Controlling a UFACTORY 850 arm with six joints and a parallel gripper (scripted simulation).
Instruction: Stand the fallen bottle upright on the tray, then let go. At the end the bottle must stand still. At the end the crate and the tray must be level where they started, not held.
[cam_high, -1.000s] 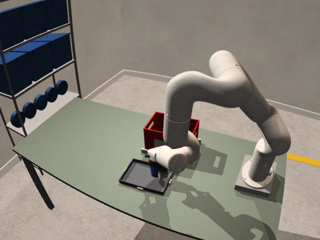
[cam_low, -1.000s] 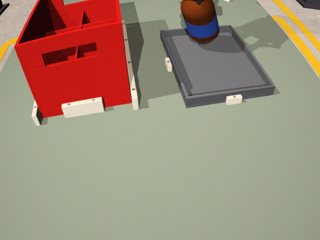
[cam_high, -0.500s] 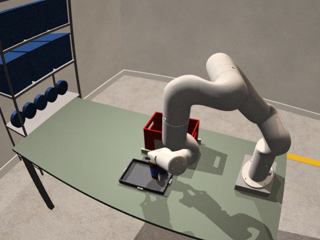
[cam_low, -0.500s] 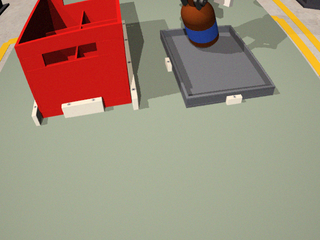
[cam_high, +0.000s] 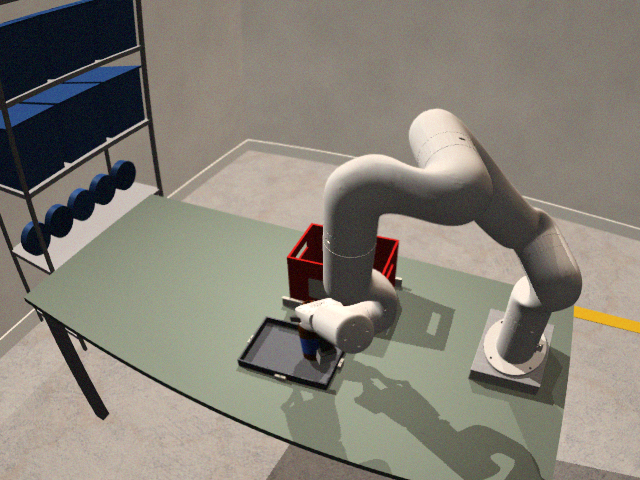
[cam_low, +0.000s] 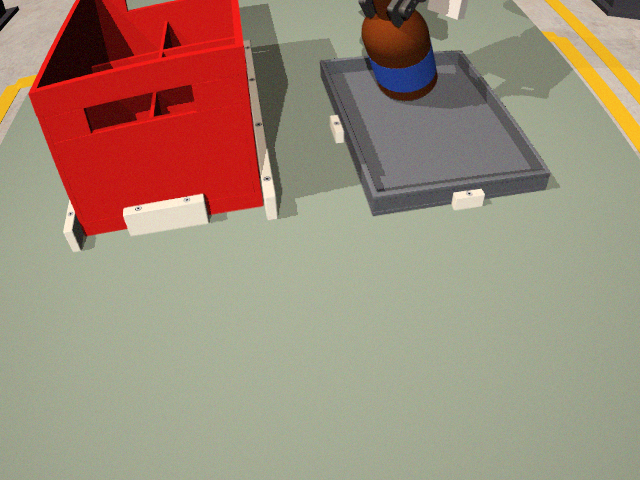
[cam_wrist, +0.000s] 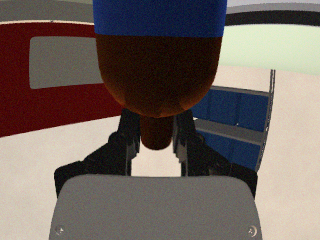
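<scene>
My hand is 2 cm past the bottle, 1 cm to the right of it and 5 cm above it. Also, from my hand: grey tray (3 cm ahead, 4 cm to the left, 13 cm below); red crate (2 cm ahead, 24 cm to the right, 6 cm below).
</scene>
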